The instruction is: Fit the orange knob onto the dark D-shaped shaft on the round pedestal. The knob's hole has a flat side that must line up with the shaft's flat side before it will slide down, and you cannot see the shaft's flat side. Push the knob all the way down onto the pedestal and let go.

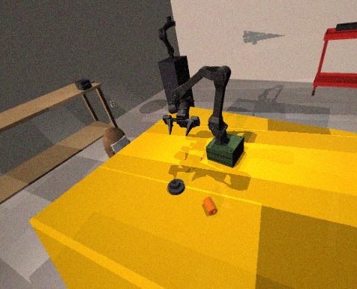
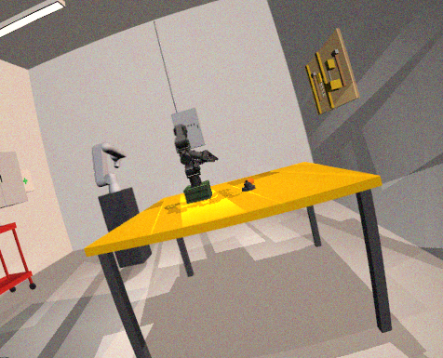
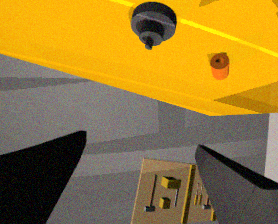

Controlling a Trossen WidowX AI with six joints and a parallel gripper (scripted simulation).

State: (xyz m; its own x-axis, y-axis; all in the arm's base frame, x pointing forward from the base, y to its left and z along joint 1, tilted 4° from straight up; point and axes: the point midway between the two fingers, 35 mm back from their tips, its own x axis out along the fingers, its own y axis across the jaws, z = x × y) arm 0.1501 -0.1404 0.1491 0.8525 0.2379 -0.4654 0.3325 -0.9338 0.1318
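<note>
My gripper tip is now 160 mm short of the orange knob, 240 mm to the right of it and 200 mm above it. Round my gripper tip: pedestal (140 mm ahead, 40 mm to the left, 190 mm below).
</note>
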